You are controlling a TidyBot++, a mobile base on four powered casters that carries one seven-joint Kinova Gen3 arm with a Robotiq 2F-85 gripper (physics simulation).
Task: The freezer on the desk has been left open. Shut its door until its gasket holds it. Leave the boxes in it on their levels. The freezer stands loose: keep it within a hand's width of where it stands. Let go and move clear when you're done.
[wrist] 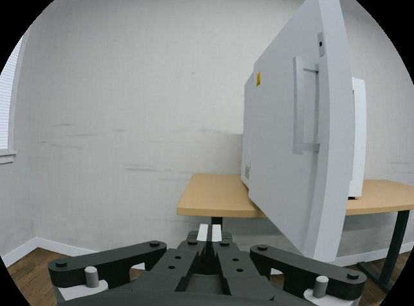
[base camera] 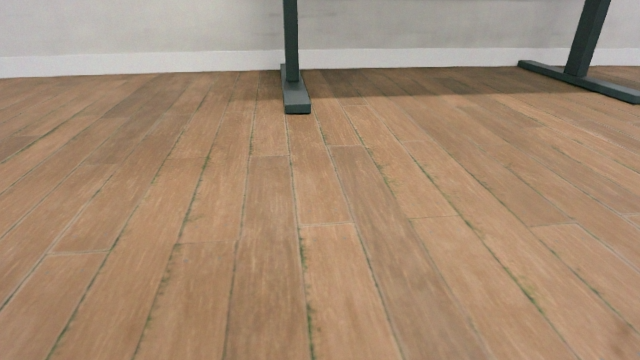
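Places are measured from the arm's base along level axes (x right, y ahead, z up), in metres.
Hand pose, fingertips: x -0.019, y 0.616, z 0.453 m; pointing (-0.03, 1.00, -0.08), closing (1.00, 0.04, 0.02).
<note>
After its pixels a point has its place.
The white freezer (wrist: 358,135) stands on the desk (wrist: 220,195), right of the middle in the wrist view, mostly hidden behind its door. The door (wrist: 280,125) stands open and swings out toward the camera, its outer face with the handle (wrist: 298,105) turned to the left. The boxes in the freezer are hidden by the door. My gripper (wrist: 209,237) is shut with nothing between its fingertips. It is left of the door's near edge and below the handle in the view, apart from the door.
The desk's dark legs (base camera: 291,45) @[x -0.027, y 1.478, z -0.230 m] (base camera: 587,40) @[x 1.190, y 1.564, z -0.215 m] stand on the wooden floor near the wall in the base view. Another view of a desk leg (wrist: 395,245) is at the right in the wrist view. A window (wrist: 10,95) is at the far left.
</note>
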